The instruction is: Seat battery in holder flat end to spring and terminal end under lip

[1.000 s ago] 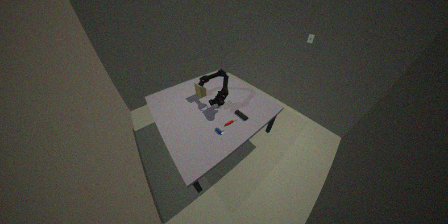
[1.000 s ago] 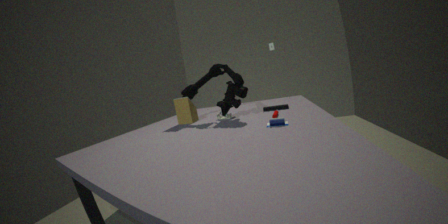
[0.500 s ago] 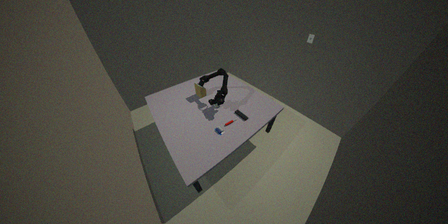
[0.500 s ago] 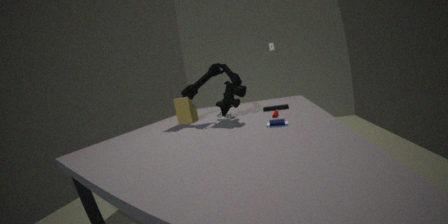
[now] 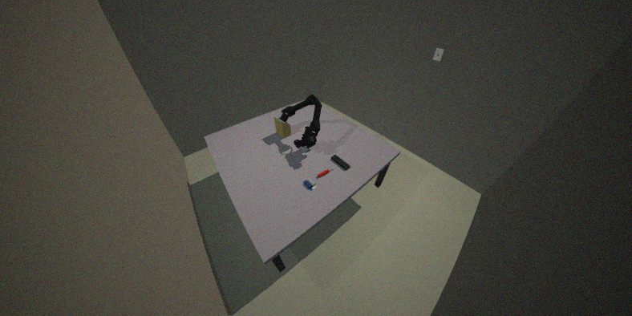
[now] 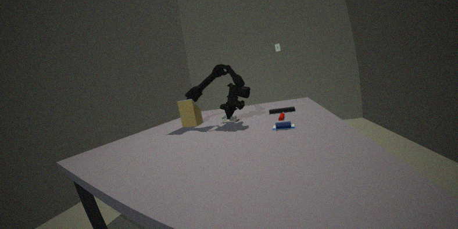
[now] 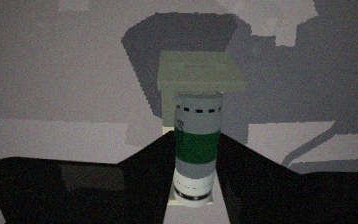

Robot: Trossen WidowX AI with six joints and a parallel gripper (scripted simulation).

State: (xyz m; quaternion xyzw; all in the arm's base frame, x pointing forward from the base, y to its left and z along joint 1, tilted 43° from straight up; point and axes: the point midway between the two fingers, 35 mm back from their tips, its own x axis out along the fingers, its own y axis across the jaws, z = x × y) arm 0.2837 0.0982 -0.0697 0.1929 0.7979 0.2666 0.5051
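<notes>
The battery lies 10 mm above my gripper tip. From my gripper tip the other things lie so: red pen-like thing (330 mm ahead, 10 mm to the right, 10 mm below); white block (330 mm ahead, 180 mm to the right, 10 mm below); black bar (320 mm ahead, 120 mm to the left).
</notes>
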